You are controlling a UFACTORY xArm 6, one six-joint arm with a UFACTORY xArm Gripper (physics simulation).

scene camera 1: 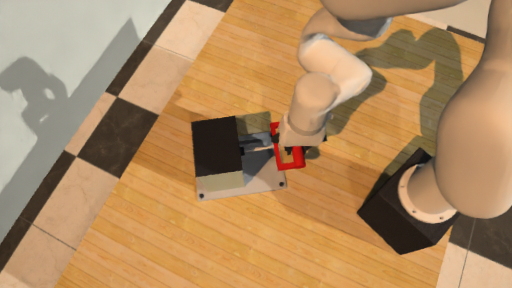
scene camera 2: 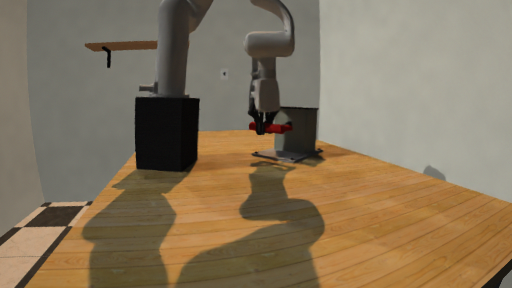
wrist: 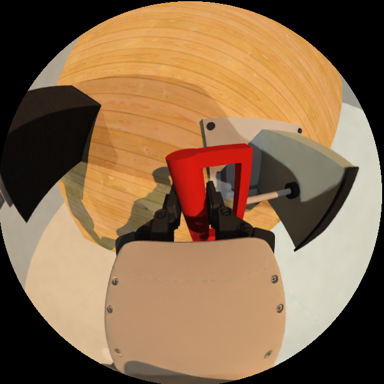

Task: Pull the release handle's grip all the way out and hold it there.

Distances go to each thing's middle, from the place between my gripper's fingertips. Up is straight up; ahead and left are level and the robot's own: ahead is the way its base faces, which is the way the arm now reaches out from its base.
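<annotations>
I find the base plate (scene camera 1: 260,170) 8 cm below my hand, and it is 14 cm ahead of my hand and 5 cm to the left of it.
</annotations>
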